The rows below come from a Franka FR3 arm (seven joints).
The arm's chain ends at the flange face. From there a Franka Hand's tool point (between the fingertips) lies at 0.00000 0.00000 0.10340 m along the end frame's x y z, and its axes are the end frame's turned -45 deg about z.
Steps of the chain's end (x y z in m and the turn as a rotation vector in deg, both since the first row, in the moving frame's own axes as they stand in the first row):
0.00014 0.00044 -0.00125 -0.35 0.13 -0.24
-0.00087 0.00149 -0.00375 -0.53 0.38 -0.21
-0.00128 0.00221 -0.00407 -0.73 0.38 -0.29
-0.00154 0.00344 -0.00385 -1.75 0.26 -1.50
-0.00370 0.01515 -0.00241 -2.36 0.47 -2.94
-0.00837 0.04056 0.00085 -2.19 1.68 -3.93
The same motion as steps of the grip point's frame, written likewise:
-0.00049 0.00102 -0.00125 -0.34 -0.16 -0.24
-0.00186 0.00160 -0.00376 -0.64 -0.11 -0.21
-0.00291 0.00208 -0.00408 -0.78 -0.25 -0.29
-0.00539 0.00393 -0.00390 -1.42 -1.05 -1.50
-0.01565 0.01177 -0.00250 -2.00 -1.34 -2.94
-0.03508 0.02772 0.00073 -2.74 -0.36 -3.93

